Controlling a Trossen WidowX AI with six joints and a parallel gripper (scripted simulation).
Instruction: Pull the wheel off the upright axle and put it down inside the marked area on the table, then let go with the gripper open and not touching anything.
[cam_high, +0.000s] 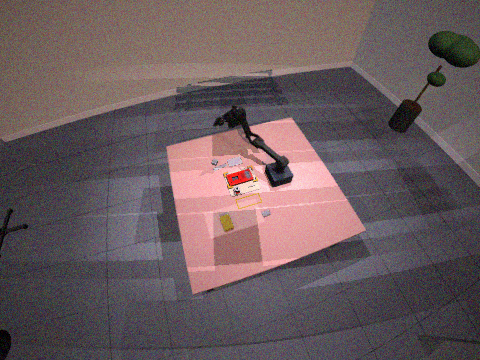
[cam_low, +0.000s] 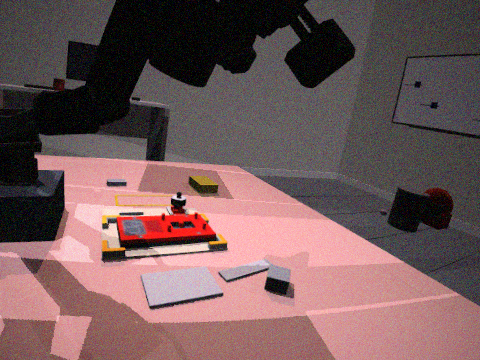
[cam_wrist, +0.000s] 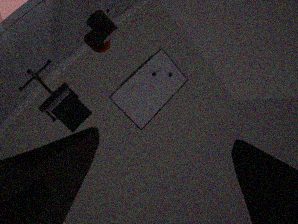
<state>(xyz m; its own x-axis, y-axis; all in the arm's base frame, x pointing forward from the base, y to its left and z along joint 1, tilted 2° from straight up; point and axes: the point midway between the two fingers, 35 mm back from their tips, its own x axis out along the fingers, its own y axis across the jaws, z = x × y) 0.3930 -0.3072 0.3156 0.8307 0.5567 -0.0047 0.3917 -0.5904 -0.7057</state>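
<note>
My gripper tip is 380 mm above the black wheel, 340 mm to the right of it and 60 mm past it. The rest, counted from my gripper tip: yellow block: 570 mm to the left, 400 mm below, 90 mm ahead; grey block: 400 mm below, 60 mm ahead, 10 mm to the left; pale sheet: 410 mm below, 110 mm behind, 40 mm to the left.
</note>
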